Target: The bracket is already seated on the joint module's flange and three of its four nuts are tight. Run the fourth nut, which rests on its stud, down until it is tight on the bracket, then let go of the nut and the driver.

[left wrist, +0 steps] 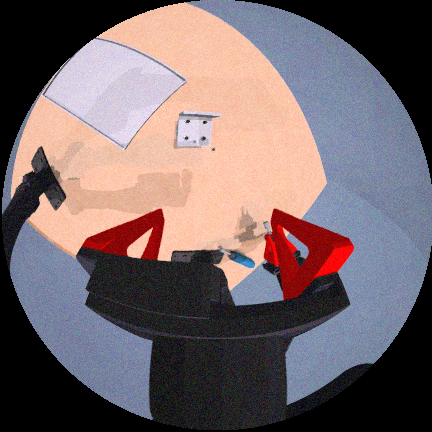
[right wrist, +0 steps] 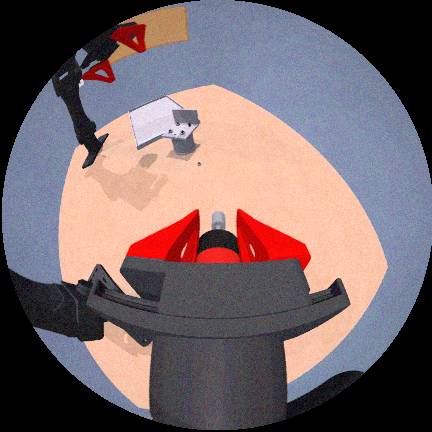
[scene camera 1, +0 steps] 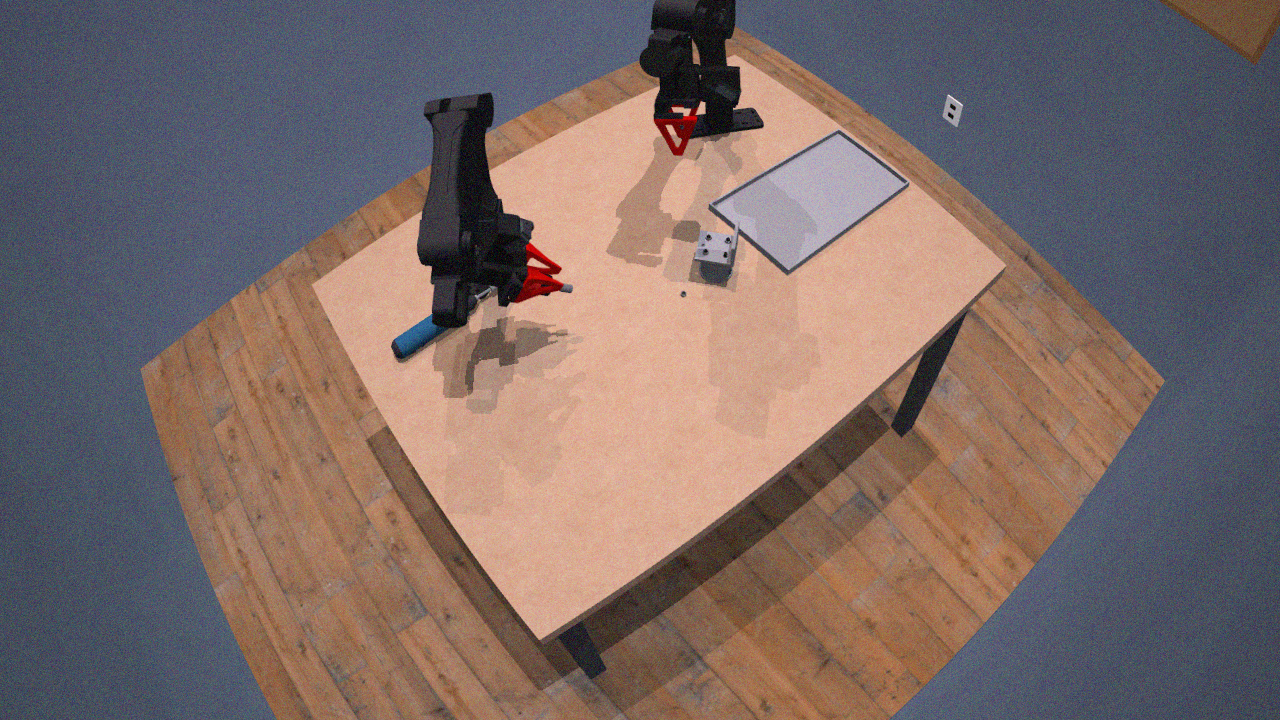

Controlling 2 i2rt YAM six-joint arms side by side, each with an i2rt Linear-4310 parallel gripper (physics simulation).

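Places are measured from the left arm's base along level axes (x left, y back, z up), in metres.
Pixels of known places: left gripper, fingertip midpoint: (left wrist: 217, 214) (right wrist: 125, 66) (scene camera 1: 680, 146); right gripper, fingertip midpoint: (right wrist: 217, 215) (scene camera 1: 561, 279); left arm's base, origin of the base link: (left wrist: 46, 177) (right wrist: 95, 149) (scene camera 1: 718, 124); right arm's base, origin of the base link: (left wrist: 197, 256).
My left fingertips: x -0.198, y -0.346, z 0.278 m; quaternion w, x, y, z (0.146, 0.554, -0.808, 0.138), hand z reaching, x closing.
Ahead of a thing's pixels: the offset from my left fingertips to its top centre.
The bracket (scene camera 1: 716, 243) (left wrist: 195, 130) (right wrist: 185, 116) sits on top of the upright grey joint module @[dx +0.047, dy -0.064, dz -0.204 m] (scene camera 1: 716, 271) (right wrist: 184, 146). Dark spots mark its stud positions; which carry nuts is too small to tell. A small nut-like piece @[dx -0.027, dy -0.102, dz -0.273 m] (scene camera 1: 682, 293) (left wrist: 213, 149) (right wrist: 199, 164) lies on the table beside the module. My right gripper (scene camera 1: 561, 278) (left wrist: 272, 231) (right wrist: 217, 215) is shut on the driver @[dx -0.267, dy -0.125, dz -0.092 m] (scene camera 1: 567, 288) (left wrist: 266, 226) (right wrist: 218, 240), its grey socket pointing outward, above the table and away from the bracket. My left gripper (scene camera 1: 678, 143) (left wrist: 217, 214) (right wrist: 125, 66) is open and empty, raised away from the bracket.
A shallow grey-rimmed tray @[dx +0.321, dy +0.075, dz -0.262 m] (scene camera 1: 759, 242) (left wrist: 85, 121) (right wrist: 134, 131) lies beside the module. A blue-handled tool @[dx -0.456, dy -0.038, dz -0.237 m] (scene camera 1: 417, 338) (left wrist: 241, 259) lies near the table's left edge, partly behind the right arm in scene camera 1.
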